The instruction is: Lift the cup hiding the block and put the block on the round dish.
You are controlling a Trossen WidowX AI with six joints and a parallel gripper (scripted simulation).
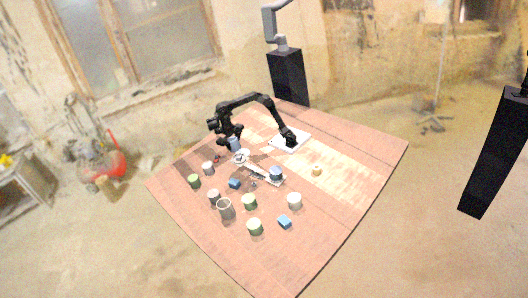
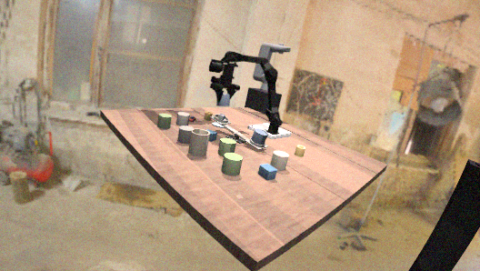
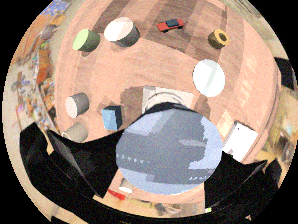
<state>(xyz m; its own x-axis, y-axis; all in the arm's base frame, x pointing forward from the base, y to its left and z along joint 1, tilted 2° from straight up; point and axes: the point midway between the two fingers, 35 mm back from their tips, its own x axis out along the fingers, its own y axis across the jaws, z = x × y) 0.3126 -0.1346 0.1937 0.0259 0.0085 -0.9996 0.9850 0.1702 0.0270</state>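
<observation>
Right now my gripper tip is 8 cm above the grey block and 1 cm to the right of it. Round my gripper tip: balance beam 13 cm to the left, 13 cm below, 2 cm behind; round dish 17 cm below, 10 cm to the right, 9 cm behind; red toy car 20 cm to the right, 16 cm below, 5 cm ahead.
</observation>
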